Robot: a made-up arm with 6 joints.
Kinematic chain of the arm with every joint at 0, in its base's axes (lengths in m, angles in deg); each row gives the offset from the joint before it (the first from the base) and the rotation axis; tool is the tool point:
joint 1: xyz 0 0 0.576 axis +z
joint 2: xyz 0.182 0 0 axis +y
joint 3: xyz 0 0 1.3 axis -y
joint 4: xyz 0 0 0.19 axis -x
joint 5: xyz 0.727 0 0 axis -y
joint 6: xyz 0.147 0 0 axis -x
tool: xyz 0 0 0
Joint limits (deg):
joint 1: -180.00..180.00
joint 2: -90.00..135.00
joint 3: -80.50..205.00
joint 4: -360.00..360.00
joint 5: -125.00..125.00
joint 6: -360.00..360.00
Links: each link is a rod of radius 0.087 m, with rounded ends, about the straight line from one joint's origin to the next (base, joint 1, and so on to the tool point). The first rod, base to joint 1, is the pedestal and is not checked.
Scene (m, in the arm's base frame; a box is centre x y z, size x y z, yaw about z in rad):
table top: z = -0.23
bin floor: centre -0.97 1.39 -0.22 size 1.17 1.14 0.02 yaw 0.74
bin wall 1: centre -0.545 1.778 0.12 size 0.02 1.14 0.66 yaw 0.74
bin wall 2: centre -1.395 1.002 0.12 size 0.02 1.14 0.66 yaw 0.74
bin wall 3: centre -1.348 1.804 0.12 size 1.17 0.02 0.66 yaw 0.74
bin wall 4: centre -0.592 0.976 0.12 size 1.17 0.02 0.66 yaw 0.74
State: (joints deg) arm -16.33 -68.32 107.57 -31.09 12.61 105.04
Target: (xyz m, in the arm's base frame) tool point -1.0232 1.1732 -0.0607
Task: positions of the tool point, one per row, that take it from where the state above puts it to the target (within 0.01 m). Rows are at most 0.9 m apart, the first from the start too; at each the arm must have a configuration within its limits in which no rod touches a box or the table.
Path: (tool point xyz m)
1: -1.7197 0.0352 1.6169
2: -1.2343 -0.2975 2.2207
3: -0.5478 -0.2974 2.6162
4: 0.0912 0.0765 2.7422
5: 0.4582 0.7056 2.5861
6: 0.4462 1.3634 2.1850
7: 0.1058 1.8146 1.6177
8: -0.3872 1.9134 0.9868
9: -0.8166 1.6573 0.3983
10: -1.0232 1.1732 -0.0607

